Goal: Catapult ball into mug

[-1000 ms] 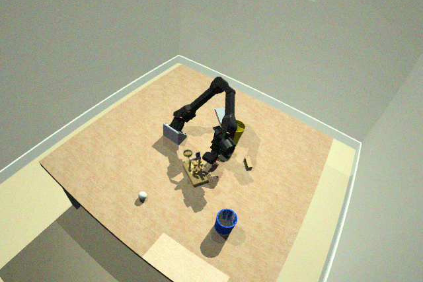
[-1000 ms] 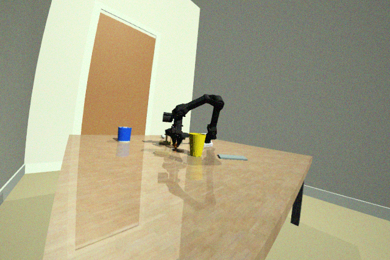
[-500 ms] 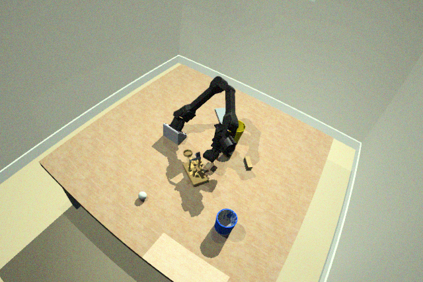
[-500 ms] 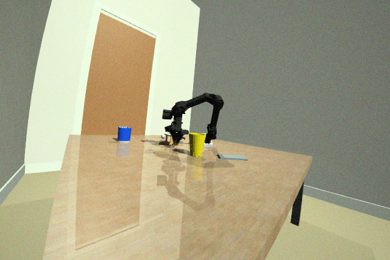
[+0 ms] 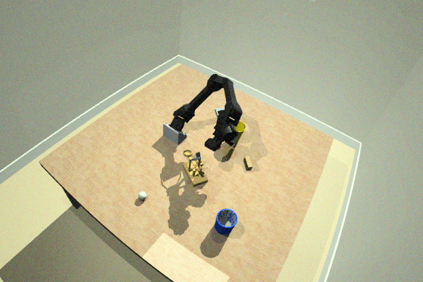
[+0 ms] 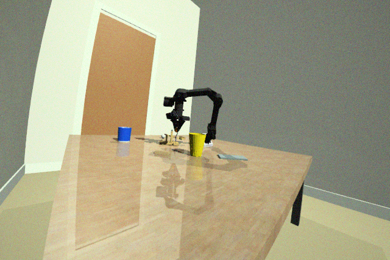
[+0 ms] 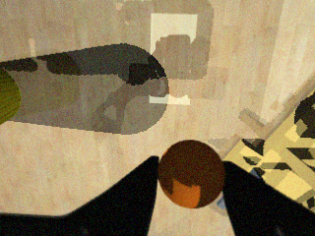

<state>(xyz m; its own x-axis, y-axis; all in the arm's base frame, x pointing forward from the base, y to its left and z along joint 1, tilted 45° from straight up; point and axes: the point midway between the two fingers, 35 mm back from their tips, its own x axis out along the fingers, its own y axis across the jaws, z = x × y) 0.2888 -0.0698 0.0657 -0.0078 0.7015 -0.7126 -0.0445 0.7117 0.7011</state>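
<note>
Now: the wooden catapult 6 cm behind my gripper tip, 10 cm to the right of it and 6 cm below it. Round my gripper tip: orange ball: 1 cm above; then yellow cup: 20 cm to the left, 8 cm below; then wooden block: 15 cm ahead, 11 cm to the left, 11 cm below.
</note>
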